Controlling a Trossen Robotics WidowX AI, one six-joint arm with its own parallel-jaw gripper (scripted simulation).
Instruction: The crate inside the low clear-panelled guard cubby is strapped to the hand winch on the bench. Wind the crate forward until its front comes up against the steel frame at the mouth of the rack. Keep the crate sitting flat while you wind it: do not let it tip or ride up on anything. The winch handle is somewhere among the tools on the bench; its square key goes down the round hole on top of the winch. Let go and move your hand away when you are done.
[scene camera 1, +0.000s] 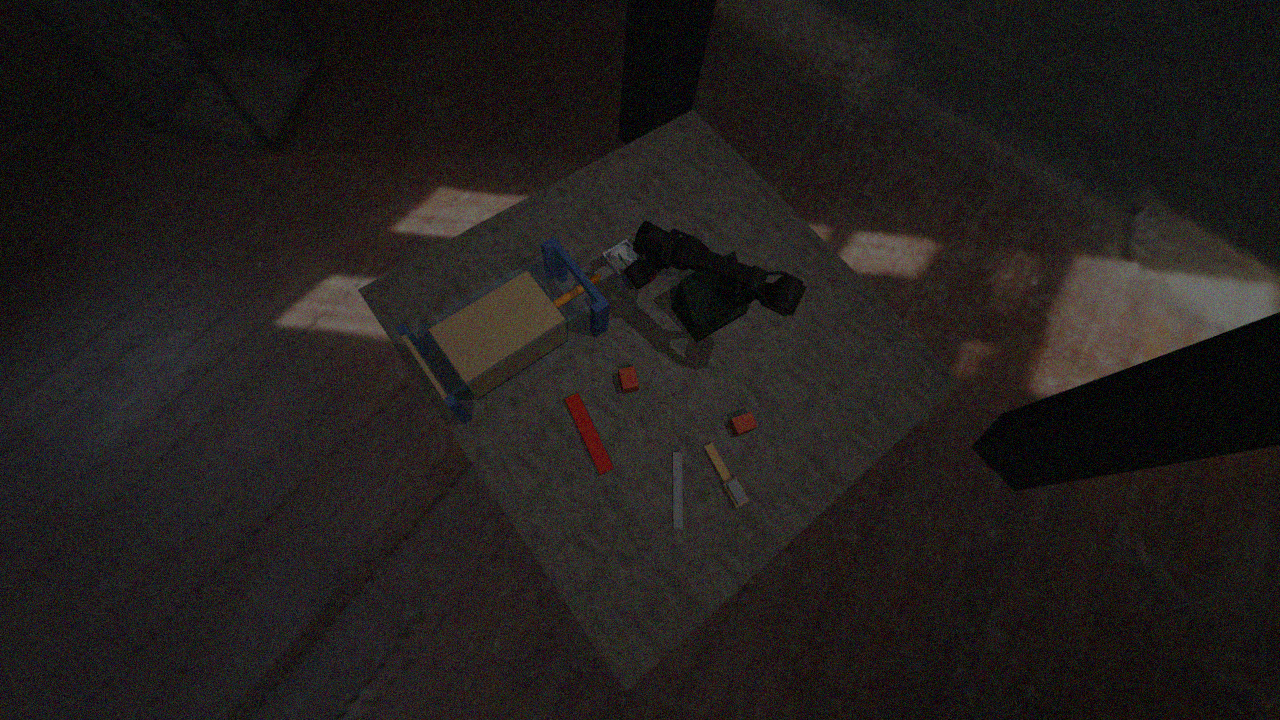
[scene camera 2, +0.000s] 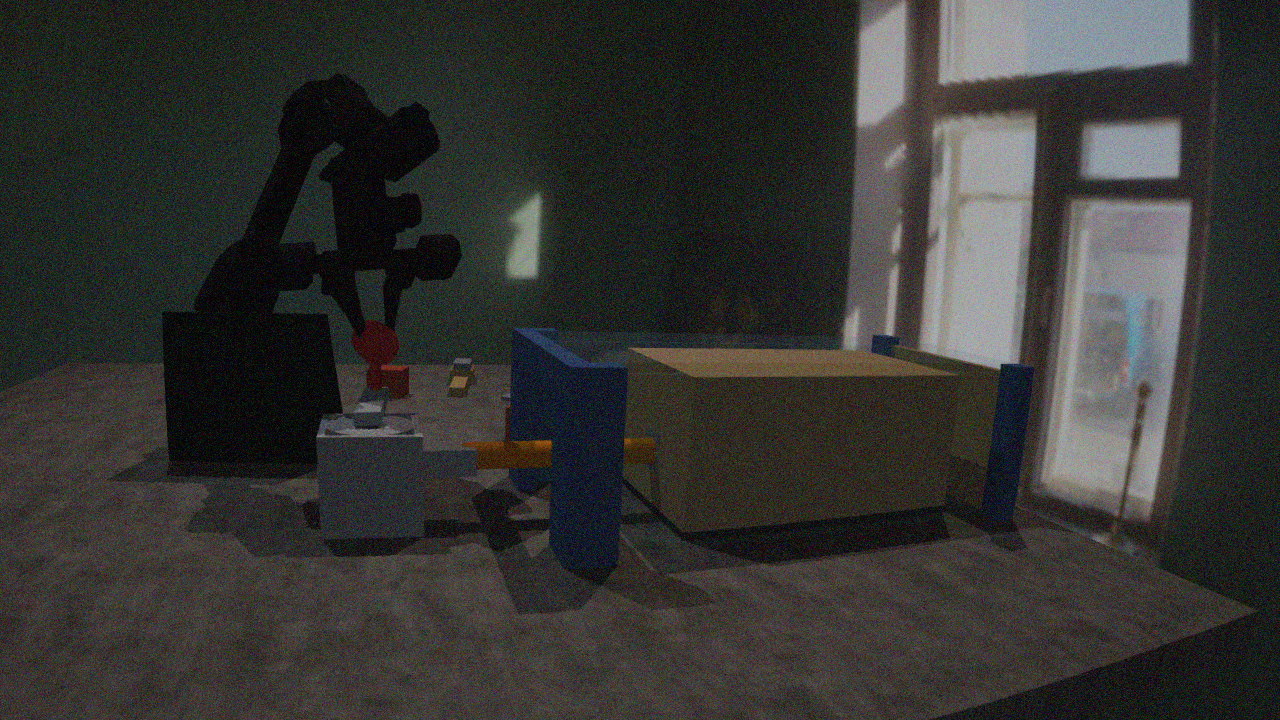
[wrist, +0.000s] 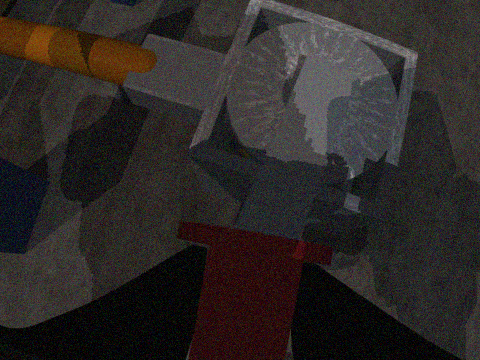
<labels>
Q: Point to the gripper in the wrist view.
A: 249, 271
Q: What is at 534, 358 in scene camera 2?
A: A blue frame.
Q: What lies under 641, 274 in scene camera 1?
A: The gripper.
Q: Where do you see a red knob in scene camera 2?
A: At 378, 345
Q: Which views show the gripper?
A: Scene camera 1, scene camera 2 and the wrist view: all of them.
</labels>
